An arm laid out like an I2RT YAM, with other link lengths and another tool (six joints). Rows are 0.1 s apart.
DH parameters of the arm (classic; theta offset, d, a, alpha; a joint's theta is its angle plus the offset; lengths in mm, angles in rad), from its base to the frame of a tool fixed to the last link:
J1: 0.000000 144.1 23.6 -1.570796
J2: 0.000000 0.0 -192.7 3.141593
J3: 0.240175 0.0 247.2 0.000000
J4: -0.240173 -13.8 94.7 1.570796
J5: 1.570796 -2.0 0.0 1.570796
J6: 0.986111 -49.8 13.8 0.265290
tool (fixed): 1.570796 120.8 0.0 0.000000
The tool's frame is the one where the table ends.
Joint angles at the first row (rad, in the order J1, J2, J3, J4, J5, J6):
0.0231 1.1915 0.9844 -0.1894 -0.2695 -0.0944
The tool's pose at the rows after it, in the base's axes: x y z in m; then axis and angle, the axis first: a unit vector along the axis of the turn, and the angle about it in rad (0 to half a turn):
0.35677 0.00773 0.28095 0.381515 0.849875 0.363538 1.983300
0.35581 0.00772 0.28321 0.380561 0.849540 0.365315 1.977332
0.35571 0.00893 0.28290 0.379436 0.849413 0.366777 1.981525
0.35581 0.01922 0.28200 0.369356 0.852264 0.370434 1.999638
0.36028 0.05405 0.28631 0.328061 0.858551 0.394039 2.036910
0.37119 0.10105 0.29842 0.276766 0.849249 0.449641 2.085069
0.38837 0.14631 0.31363 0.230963 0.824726 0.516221 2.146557
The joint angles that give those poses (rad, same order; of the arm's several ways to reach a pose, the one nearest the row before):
0.0231 1.1790 0.9844 -0.1898 -0.2695 -0.0979
0.0231 1.1721 0.9844 -0.1902 -0.2695 -0.0990
0.0261 1.1721 0.9844 -0.1917 -0.2714 -0.0971
0.0563 1.1786 0.9920 -0.2028 -0.2657 -0.0937
0.1524 1.2247 1.0443 -0.2108 -0.2600 -0.0895
0.2638 1.3239 1.1480 -0.1745 -0.2913 -0.0586
0.3466 1.4669 1.2964 -0.1127 -0.3622 -0.0090

